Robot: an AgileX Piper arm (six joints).
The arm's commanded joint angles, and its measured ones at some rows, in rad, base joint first. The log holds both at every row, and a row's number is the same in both.
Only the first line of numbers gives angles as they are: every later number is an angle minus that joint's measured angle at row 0.
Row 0, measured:
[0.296, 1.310, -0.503, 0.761, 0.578, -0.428]
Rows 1 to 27, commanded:
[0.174, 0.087, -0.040, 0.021, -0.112, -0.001]
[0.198, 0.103, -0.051, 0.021, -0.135, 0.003]
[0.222, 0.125, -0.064, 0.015, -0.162, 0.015]
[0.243, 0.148, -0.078, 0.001, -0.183, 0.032]
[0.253, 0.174, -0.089, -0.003, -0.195, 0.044]
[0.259, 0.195, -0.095, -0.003, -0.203, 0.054]
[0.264, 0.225, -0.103, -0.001, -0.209, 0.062]
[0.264, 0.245, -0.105, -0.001, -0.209, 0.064]
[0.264, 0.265, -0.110, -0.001, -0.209, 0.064]
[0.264, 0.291, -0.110, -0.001, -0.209, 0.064]
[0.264, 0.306, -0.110, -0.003, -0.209, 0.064]
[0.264, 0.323, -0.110, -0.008, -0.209, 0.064]
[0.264, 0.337, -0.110, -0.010, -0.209, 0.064]
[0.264, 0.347, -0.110, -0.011, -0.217, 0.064]
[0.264, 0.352, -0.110, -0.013, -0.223, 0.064]
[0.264, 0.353, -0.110, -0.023, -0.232, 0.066]
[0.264, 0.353, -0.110, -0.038, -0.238, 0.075]
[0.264, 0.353, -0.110, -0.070, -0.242, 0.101]
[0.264, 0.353, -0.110, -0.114, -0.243, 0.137]
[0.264, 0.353, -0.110, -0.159, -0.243, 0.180]
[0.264, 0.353, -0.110, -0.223, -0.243, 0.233]
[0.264, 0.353, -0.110, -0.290, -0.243, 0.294]
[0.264, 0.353, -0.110, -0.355, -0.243, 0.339]
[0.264, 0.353, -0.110, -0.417, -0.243, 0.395]
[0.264, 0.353, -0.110, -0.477, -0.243, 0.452]
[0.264, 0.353, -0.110, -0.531, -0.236, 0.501]
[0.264, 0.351, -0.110, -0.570, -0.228, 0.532]
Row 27, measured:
[0.263, 0.354, -0.106, -0.361, -0.234, 0.366]
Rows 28 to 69, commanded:
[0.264, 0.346, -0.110, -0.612, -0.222, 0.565]
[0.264, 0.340, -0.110, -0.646, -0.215, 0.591]
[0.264, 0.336, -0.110, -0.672, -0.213, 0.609]
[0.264, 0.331, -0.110, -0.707, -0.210, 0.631]
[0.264, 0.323, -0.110, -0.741, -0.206, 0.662]
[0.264, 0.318, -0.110, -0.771, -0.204, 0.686]
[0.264, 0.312, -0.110, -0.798, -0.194, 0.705]
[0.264, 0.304, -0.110, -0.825, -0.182, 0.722]
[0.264, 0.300, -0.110, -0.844, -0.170, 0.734]
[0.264, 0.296, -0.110, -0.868, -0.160, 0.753]
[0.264, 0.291, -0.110, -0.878, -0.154, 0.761]
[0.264, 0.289, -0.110, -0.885, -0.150, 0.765]
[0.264, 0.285, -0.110, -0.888, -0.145, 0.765]
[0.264, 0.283, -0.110, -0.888, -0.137, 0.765]
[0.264, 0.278, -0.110, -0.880, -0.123, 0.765]
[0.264, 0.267, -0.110, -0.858, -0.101, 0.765]
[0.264, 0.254, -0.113, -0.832, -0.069, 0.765]
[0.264, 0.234, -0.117, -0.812, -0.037, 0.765]
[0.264, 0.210, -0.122, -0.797, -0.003, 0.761]
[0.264, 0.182, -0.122, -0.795, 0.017, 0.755]
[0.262, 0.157, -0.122, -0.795, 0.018, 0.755]
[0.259, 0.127, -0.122, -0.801, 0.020, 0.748]
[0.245, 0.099, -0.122, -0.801, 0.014, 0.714]
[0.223, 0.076, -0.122, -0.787, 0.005, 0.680]
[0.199, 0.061, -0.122, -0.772, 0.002, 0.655]
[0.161, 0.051, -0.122, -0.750, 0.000, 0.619]
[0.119, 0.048, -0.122, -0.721, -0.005, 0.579]
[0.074, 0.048, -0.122, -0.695, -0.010, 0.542]
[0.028, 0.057, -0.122, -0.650, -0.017, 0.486]
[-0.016, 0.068, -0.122, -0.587, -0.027, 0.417]
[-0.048, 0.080, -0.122, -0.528, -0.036, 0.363]
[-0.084, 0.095, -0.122, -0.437, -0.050, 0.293]
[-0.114, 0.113, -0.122, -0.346, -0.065, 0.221]
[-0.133, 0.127, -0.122, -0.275, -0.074, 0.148]
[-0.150, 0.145, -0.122, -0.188, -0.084, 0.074]
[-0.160, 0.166, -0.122, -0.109, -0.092, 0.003]
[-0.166, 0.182, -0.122, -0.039, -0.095, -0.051]
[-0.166, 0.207, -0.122, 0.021, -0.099, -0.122]
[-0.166, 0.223, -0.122, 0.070, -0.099, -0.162]
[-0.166, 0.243, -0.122, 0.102, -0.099, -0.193]
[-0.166, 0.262, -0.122, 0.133, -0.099, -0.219]
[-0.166, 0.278, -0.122, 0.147, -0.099, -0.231]
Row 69, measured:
[-0.157, 0.220, -0.118, 0.009, -0.084, -0.103]
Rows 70 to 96, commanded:
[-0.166, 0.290, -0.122, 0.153, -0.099, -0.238]
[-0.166, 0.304, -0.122, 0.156, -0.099, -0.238]
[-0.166, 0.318, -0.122, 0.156, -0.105, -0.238]
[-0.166, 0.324, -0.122, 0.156, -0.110, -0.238]
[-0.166, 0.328, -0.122, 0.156, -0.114, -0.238]
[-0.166, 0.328, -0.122, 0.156, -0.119, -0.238]
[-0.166, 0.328, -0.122, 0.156, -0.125, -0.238]
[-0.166, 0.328, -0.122, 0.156, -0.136, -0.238]
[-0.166, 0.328, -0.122, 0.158, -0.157, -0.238]
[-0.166, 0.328, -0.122, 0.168, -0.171, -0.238]
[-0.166, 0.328, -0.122, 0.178, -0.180, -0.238]
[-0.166, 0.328, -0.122, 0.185, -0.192, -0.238]
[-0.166, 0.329, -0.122, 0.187, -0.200, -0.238]
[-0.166, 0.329, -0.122, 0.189, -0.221, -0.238]
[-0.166, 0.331, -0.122, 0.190, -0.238, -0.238]
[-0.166, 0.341, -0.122, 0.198, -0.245, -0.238]
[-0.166, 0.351, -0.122, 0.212, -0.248, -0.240]
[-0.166, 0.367, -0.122, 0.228, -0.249, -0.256]
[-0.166, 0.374, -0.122, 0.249, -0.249, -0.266]
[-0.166, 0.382, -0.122, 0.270, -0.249, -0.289]
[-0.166, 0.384, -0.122, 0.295, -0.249, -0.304]
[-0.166, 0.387, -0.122, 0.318, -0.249, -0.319]
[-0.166, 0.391, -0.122, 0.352, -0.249, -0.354]
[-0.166, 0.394, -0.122, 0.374, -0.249, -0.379]
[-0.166, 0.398, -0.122, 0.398, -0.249, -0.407]
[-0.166, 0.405, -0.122, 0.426, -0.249, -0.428]
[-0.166, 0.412, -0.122, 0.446, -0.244, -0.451]
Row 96, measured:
[-0.161, 0.393, -0.118, 0.358, -0.241, -0.357]
